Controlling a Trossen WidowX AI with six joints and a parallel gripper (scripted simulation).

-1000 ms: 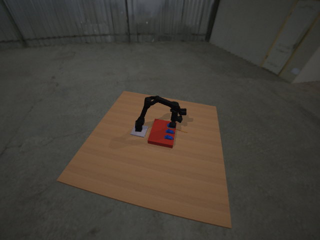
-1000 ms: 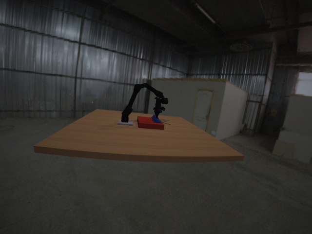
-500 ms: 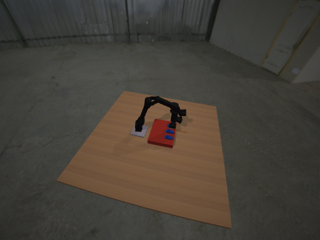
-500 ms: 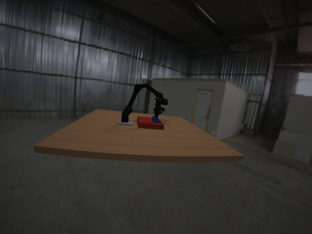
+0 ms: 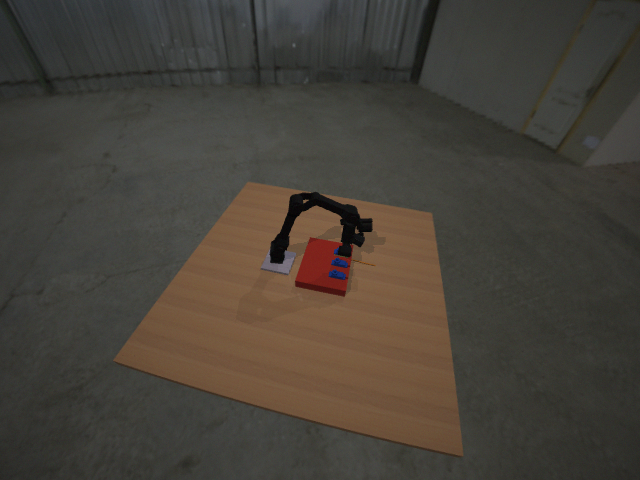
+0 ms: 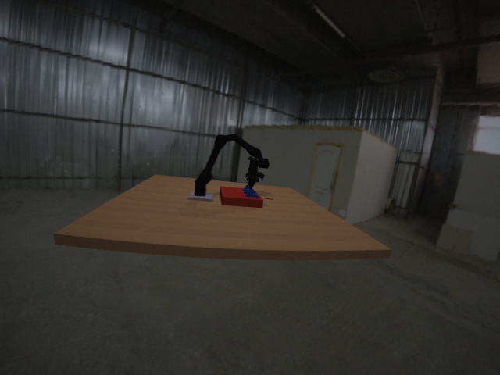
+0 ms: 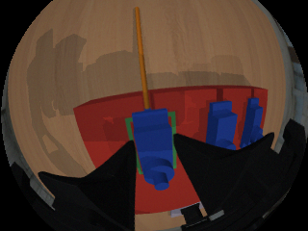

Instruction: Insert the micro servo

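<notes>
The red deck lies 13 cm behind my gripper tip, 5 cm to the right of it and 3 cm below it.
</notes>
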